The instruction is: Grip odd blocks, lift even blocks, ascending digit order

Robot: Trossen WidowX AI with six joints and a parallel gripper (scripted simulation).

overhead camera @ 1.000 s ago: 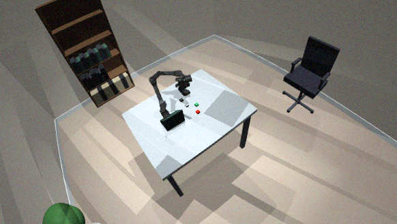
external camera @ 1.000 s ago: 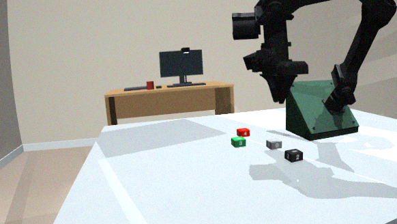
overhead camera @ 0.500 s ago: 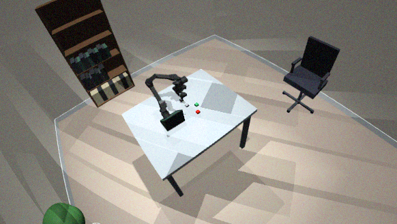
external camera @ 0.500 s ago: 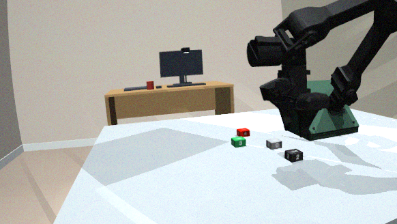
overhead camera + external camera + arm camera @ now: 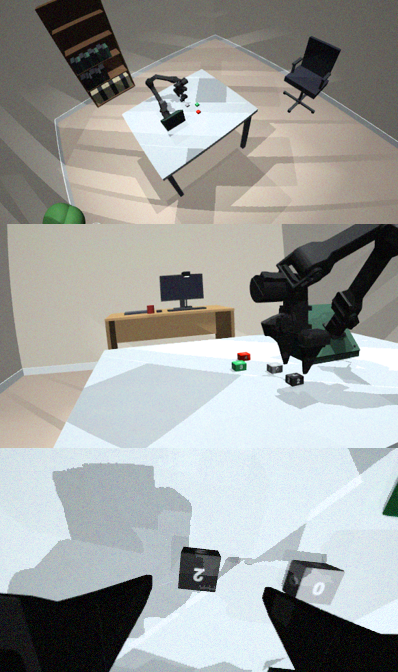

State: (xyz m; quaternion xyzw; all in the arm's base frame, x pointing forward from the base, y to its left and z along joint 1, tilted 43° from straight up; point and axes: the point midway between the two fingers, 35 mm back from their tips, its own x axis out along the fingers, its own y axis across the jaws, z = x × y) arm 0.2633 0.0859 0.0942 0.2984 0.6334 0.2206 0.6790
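Right now the black block marked 2 is 20 mm below my gripper tip and 10 mm to the left of it. Round my gripper tip: grey block marked 0: 90 mm to the right, 20 mm below; red block marked 4: 240 mm to the right, 20 mm below, 10 mm ahead; green block marked 3: 160 mm to the right, 70 mm ahead, 20 mm below.
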